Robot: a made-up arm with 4 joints. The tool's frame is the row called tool.
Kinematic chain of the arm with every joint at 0, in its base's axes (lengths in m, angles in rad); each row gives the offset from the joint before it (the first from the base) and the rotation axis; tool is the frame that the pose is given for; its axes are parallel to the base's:
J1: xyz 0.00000 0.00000 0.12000 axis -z
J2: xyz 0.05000 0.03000 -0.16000 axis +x
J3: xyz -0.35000 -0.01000 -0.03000 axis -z
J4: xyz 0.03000 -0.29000 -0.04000 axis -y
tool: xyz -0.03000 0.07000 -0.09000
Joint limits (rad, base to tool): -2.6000..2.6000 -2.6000..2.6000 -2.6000..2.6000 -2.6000..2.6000
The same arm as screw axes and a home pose.
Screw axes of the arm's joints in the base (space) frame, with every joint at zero. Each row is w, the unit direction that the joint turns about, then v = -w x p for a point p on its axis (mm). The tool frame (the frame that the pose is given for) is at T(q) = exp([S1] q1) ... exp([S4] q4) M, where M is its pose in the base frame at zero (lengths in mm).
S1 = (0, 0, -1, 0.0, 0.0, 0.0)
S2 = (1, 0, 0, 0.0, -40.0, -30.0)
S3 = (0, 0, -1, -20.0, -300.0, 0.0)
S4 = (0, -1, 0, -110.0, 0.0, 270.0)
M: xyz -300.0 -200.0 -200.0 (mm) quaternion w x y z 1 0 0 0
Joint limits (deg, base to tool): -148.97..148.97 -148.97..148.97 -148.97..148.97 -148.97..148.97

